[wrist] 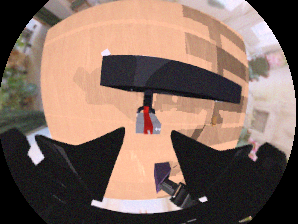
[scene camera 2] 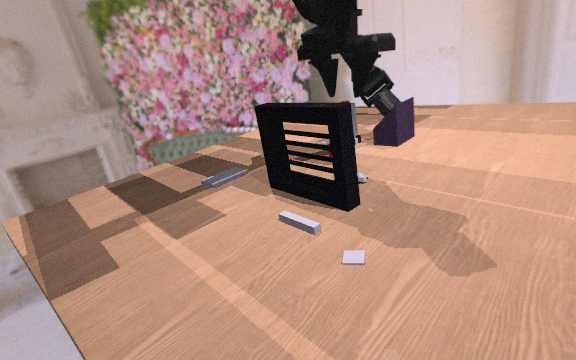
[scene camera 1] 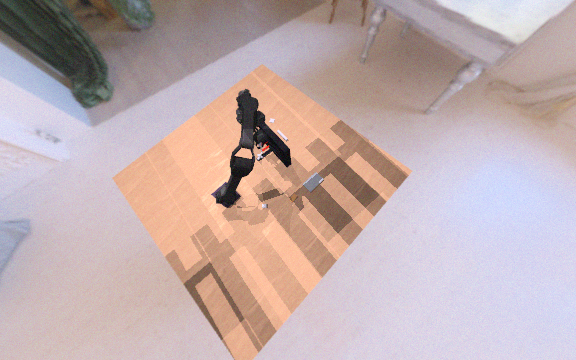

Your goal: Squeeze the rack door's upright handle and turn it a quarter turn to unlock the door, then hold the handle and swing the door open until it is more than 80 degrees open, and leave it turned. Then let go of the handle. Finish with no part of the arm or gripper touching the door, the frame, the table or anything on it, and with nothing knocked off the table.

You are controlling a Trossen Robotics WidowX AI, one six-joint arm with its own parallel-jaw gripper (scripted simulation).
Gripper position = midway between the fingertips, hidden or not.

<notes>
The gripper (scene camera 2: 344, 97) is open, holding nothing. Also in view: a black rack (scene camera 2: 346, 197).
The gripper is seen too in the wrist view (wrist: 148, 132). The black rack is seen too in the wrist view (wrist: 122, 72) and in scene camera 1 (scene camera 1: 280, 144).
</notes>
